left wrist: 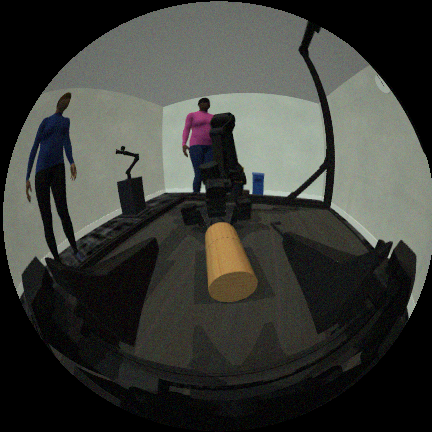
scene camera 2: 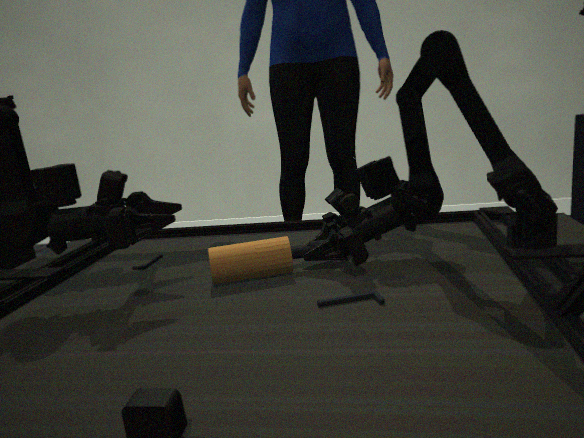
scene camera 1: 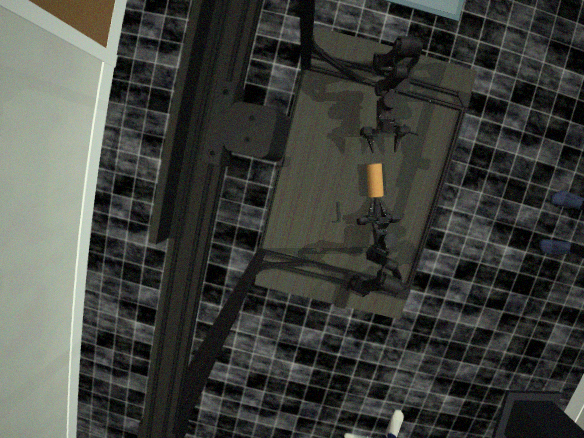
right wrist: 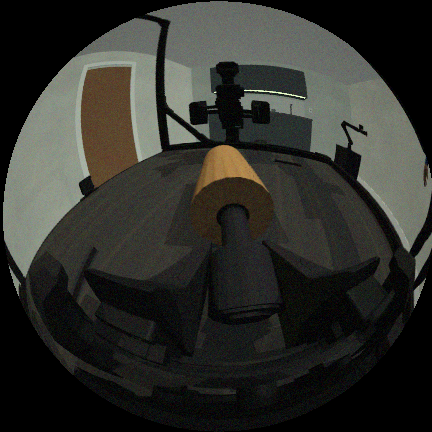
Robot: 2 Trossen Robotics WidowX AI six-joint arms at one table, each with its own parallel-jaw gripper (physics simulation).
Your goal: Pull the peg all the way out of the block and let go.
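Places are measured from the left arm's base along level axes (x ahead, y left, z up), in centimetres.
Pixels of known places: left gripper, fingertip midpoint: point(left wrist: 220, 241) point(scene camera 2: 178, 212) point(scene camera 1: 384, 152) point(right wrist: 230, 107); right gripper, fingertip midpoint: point(scene camera 2: 302, 255) point(scene camera 1: 376, 201) point(right wrist: 236, 245); left arm's base, origin of the base link: point(scene camera 1: 379, 66) point(right wrist: 232, 140); right arm's base, origin of the base link: point(left wrist: 235, 195) point(scene camera 2: 532, 247) point(scene camera 1: 354, 281).
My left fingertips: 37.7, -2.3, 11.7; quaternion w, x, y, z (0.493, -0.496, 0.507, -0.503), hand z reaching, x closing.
Ahead of a thing's pixels: the offset from my left fingertips to its top centre, as dx, dy, dz. Level surfaces: height alone.
The block, an orange wooden cylinder @[+11.5, -1.5, -6.9] point(scene camera 1: 375, 180) point(scene camera 2: 251, 260) point(left wrist: 227, 260) point(right wrist: 225, 167), is on its side. The dark peg @[+20.0, -1.0, -8.6] point(scene camera 2: 298, 251) point(right wrist: 245, 285) has its narrow shaft in the hole at the block's end facing my right gripper; how deep is hidden. My right gripper point(scene camera 1: 376, 200) point(scene camera 2: 306, 254) point(right wrist: 236, 245) is shut on the peg's thick end, one finger against each side. My left gripper point(scene camera 1: 384, 151) point(scene camera 2: 178, 212) point(left wrist: 220, 241) is open and empty, apart from the block's opposite end, above it in scene camera 1 and to its left in scene camera 2.
A dark L-shaped bar @[+25.4, -19.3, -12.8] point(scene camera 1: 337, 212) point(scene camera 2: 350, 300) lies on the table @[dz -13.6] point(scene camera 2: 300, 350) beside the right gripper. A thin dark bar @[-10.2, +16.4, -13.0] point(scene camera 2: 148, 262) point(right wrist: 288, 163) lies near the left gripper. A dark block-shaped fixture point(scene camera 2: 154, 412) stands at the bottom of scene camera 2. Dark rails edge the table.
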